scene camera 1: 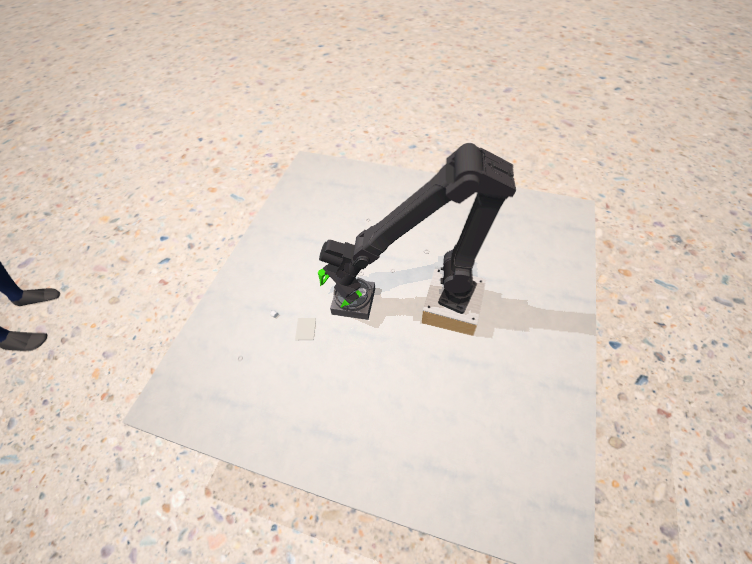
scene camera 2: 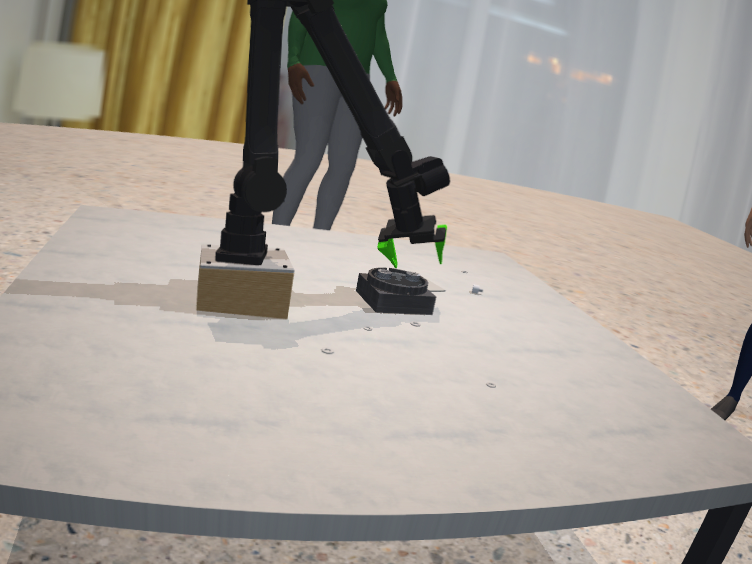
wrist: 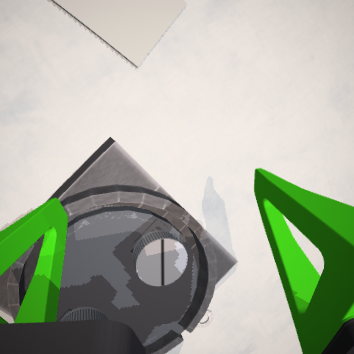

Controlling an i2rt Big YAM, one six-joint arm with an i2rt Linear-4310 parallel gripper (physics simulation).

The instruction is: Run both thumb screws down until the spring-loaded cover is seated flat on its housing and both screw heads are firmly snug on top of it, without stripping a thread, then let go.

Scene:
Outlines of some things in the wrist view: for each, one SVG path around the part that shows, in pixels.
My gripper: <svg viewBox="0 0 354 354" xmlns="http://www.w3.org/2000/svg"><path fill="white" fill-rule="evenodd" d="M0 231L0 275L44 233L33 276L14 322L8 323L0 316L0 354L145 354L145 348L132 328L122 322L109 319L56 321L67 228L67 214L58 198L50 198ZM255 168L254 195L302 354L354 354L354 206L301 188L263 168ZM283 215L319 249L324 262L321 275L318 274L295 241Z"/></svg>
A dark square housing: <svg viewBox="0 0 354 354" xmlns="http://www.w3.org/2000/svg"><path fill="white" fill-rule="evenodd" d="M82 213L67 222L56 321L60 321L68 311L74 309L79 304L82 307L98 308L106 314L109 320L119 321L130 326L143 346L154 342L170 329L180 334L184 330L180 319L191 303L197 278L197 267L193 251L181 232L166 218L150 210L127 205L106 206ZM156 225L162 230L173 233L187 252L187 264L183 273L175 281L162 286L153 286L143 282L137 275L132 260L132 250L137 240L147 232L150 232Z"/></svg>

